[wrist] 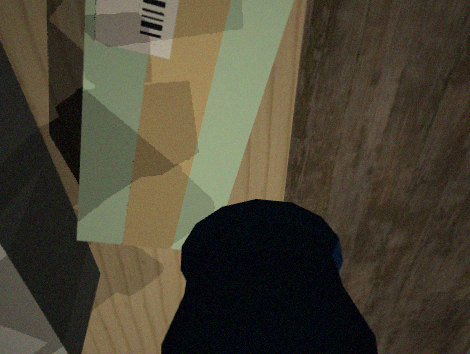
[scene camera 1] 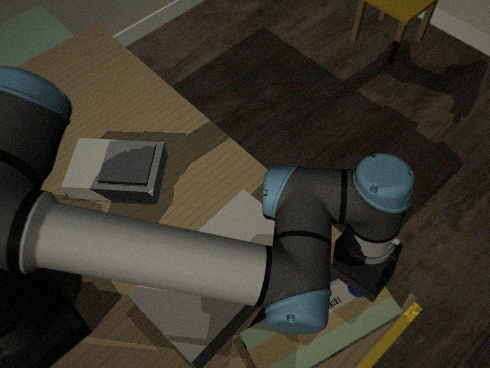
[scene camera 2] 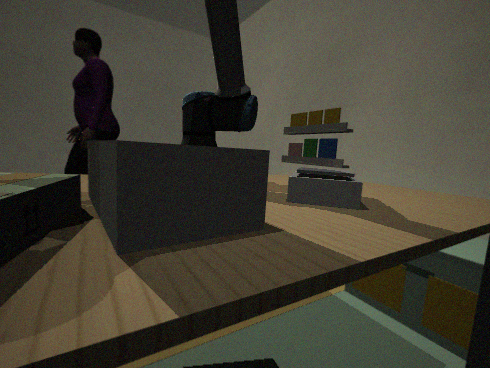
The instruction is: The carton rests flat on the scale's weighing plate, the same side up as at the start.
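Pixels of known places: hand, tool point: (wrist: 261,266); arm's base, link origin: (scene camera 1: 12,321).
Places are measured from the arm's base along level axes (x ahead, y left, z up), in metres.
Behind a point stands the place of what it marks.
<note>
The carton (scene camera 1: 345,331) @[y -0.555, x 0.468, z -0.018 m] (scene camera 2: 40,210) @[y -0.436, x 0.452, z -0.046 m] (wrist: 162,120) @[y -0.489, x 0.425, z -0.017 m], green with tan tape and a white barcode label, lies label side up on the table, beside the large grey box. The scale (scene camera 1: 82,162) @[y 0.238, x 0.363, z -0.014 m] (scene camera 2: 325,193) @[y 0.074, x 0.495, z -0.046 m] stands across the table, on the other side of the grey box. Its dark weighing plate (scene camera 1: 130,167) @[y 0.114, x 0.434, z 0.003 m] is bare. My suction gripper (scene camera 1: 355,292) (wrist: 262,240) is open, with its blue cup over the carton's label end in scene camera 1; the wrist view shows the cup's dark outline overlapping a carton corner. Whether it touches is hidden. The cup is hidden in scene camera 2.
A large grey box (scene camera 1: 172,317) @[y -0.271, x 0.235, z 0.043 m] (scene camera 2: 185,195) @[y -0.299, x 0.562, z -0.017 m] stands between the carton and the scale, partly under my forearm in scene camera 1. A yellow bar (scene camera 1: 390,336) runs along the table edge beside the carton. A person (scene camera 2: 95,95) in purple stands behind the table. Wall shelves (scene camera 2: 317,128) hold colored boxes.
</note>
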